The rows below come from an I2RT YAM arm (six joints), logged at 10 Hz.
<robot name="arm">
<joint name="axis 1" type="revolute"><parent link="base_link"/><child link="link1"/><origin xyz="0.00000 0.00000 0.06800"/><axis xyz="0 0 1"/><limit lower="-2.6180" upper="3.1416"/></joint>
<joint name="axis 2" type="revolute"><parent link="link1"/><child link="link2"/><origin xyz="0.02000 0.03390 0.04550"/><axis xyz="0 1 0"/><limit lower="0.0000" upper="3.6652"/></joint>
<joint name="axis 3" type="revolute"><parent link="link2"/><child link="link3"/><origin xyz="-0.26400 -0.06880 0.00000"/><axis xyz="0 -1 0"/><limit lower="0.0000" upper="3.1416"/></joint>
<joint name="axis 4" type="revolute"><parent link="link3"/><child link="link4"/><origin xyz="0.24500 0.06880 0.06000"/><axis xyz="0 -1 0"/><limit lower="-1.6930" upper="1.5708"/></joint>
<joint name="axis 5" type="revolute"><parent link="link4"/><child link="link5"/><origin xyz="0.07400 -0.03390 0.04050"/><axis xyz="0 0 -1"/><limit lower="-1.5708" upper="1.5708"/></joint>
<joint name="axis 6" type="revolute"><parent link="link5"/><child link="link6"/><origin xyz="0.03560 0.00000 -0.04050"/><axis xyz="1 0 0"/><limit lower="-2.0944" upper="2.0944"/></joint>
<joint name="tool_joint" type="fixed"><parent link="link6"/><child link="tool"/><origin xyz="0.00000 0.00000 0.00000" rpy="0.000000 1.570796 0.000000"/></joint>
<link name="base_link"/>
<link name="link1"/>
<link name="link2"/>
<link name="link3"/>
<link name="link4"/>
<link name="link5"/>
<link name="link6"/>
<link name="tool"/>
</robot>
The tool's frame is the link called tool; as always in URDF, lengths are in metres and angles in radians.
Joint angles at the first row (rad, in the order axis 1, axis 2, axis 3, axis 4, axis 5, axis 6):
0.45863, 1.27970, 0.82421, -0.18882, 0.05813, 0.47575
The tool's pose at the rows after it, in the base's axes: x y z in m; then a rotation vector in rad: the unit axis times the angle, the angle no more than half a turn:
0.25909, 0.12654, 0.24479, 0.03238, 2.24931, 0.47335
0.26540, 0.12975, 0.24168, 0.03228, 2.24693, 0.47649
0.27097, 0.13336, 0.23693, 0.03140, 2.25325, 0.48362
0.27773, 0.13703, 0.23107, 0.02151, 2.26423, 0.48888
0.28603, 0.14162, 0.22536, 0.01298, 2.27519, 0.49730
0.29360, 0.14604, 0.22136, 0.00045, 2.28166, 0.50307
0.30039, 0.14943, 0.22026, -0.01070, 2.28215, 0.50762
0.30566, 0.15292, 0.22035, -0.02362, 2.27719, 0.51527
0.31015, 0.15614, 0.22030, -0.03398, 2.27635, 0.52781
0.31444, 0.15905, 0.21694, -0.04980, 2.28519, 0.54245
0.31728, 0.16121, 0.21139, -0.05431, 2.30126, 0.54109
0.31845, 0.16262, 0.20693, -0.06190, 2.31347, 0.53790
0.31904, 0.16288, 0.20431, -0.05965, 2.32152, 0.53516
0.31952, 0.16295, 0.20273, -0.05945, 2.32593, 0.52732
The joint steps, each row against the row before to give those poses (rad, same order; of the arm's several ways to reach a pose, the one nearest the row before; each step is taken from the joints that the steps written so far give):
-0.00011, 0.04283, 0.02042, 0.02932, -0.02413, -0.00557
0.00012, 0.03208, 0.01037, 0.02453, -0.00142, 0.00072
0.00189, 0.03316, 0.00814, 0.02044, -0.00565, 0.00396
-0.00031, 0.03978, 0.01173, 0.01893, -0.01066, -0.00373
-0.00002, 0.04661, 0.01969, 0.01834, -0.01212, -0.00156
0.00078, 0.04055, 0.02204, 0.01357, -0.00965, -0.00551
-0.00078, 0.03079, 0.02459, 0.00652, -0.00780, -0.00674
0.00155, 0.02301, 0.02086, 0.00807, -0.00721, -0.00622
0.00140, 0.02036, 0.01923, 0.00400, -0.01106, -0.00219
0.00012, 0.02502, 0.01377, 0.00515, -0.01819, -0.00481
0.00147, 0.02330, 0.00664, 0.00128, -0.00391, -0.00073
0.00183, 0.01467, 0.00115, 0.00130, -0.00235, -0.00378
-0.00006, 0.00751, -0.00020, -0.00022, 0.00040, 0.00162
0.00000, 0.00489, 0.00057, -0.00121, 0.00432, -0.00193

